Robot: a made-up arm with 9 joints. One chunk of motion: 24 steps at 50 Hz.
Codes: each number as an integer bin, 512 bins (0 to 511) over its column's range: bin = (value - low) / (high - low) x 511, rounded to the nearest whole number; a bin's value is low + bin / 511 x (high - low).
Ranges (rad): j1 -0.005..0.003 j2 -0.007..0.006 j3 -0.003..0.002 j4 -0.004..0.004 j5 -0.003..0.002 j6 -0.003..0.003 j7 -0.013..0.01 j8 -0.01..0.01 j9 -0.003..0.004
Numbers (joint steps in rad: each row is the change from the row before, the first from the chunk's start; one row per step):
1: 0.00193 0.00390 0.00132 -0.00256 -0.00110 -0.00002 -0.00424 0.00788 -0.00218
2: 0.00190 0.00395 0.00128 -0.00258 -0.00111 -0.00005 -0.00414 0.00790 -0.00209
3: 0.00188 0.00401 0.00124 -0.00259 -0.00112 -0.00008 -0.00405 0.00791 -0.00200
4: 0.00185 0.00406 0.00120 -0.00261 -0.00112 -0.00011 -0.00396 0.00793 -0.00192
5: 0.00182 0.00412 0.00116 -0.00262 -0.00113 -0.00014 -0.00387 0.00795 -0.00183
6: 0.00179 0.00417 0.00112 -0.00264 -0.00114 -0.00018 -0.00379 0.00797 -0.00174
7: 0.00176 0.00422 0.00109 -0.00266 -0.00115 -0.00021 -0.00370 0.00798 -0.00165
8: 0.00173 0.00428 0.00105 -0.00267 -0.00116 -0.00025 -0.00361 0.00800 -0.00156
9: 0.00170 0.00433 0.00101 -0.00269 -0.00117 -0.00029 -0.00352 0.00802 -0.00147
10: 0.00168 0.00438 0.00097 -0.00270 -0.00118 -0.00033 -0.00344 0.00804 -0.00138
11: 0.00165 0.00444 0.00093 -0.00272 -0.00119 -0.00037 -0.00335 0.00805 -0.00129
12: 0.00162 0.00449 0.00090 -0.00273 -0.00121 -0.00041 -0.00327 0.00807 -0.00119
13: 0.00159 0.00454 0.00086 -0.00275 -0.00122 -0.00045 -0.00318 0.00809 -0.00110
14: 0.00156 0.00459 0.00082 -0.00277 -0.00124 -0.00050 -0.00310 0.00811 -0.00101
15: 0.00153 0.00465 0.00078 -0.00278 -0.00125 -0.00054 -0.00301 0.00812 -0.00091
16: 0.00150 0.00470 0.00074 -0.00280 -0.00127 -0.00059 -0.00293 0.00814 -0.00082
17: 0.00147 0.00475 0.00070 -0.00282 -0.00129 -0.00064 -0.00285 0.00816 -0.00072
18: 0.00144 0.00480 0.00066 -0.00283 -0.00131 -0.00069 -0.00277 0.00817 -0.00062
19: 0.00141 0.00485 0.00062 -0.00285 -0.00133 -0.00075 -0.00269 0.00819 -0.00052
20: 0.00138 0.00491 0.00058 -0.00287 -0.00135 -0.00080 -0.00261 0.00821 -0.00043
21: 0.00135 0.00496 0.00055 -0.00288 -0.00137 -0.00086 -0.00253 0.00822 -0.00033
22: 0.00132 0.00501 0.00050 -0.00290 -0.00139 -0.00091 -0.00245 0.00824 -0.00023
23: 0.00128 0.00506 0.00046 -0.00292 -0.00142 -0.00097 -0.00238 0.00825 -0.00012
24: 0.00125 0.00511 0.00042 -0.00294 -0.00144 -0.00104 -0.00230 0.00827 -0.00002
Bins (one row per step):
1: 443 428 442 92 194 254 195 457 60
2: 441 430 437 91 193 251 197 457 66
3: 439 433 433 90 192 249 199 458 73
4: 438 435 429 89 192 246 201 458 79
5: 436 437 425 88 191 244 203 459 85
6: 434 439 421 87 190 240 205 459 92
7: 432 441 418 86 189 238 207 459 99
8: 430 443 414 85 188 234 209 460 105
9: 428 445 410 84 187 231 211 460 112
10: 427 447 406 83 186 227 212 461 118
11: 425 450 402 82 185 224 214 461 125
12: 423 452 399 81 183 221 216 462 132
13: 421 454 394 80 182 217 218 462 139
14: 419 456 390 79 180 213 220 463 145
15: 417 458 386 78 179 210 222 463 153
16: 415 460 382 77 177 205 224 463 159
17: 413 462 378 75 175 201 226 464 166
18: 411 464 374 75 173 197 227 464 174
19: 409 466 370 73 171 192 229 465 181
20: 408 468 366 72 169 187 231 465 188
21: 406 470 363 72 167 182 233 466 195
22: 404 472 358 70 165 178 234 466 202
23: 401 474 354 69 161 173 236 466 210
24: 399 476 350 68 159 167 238 467 218

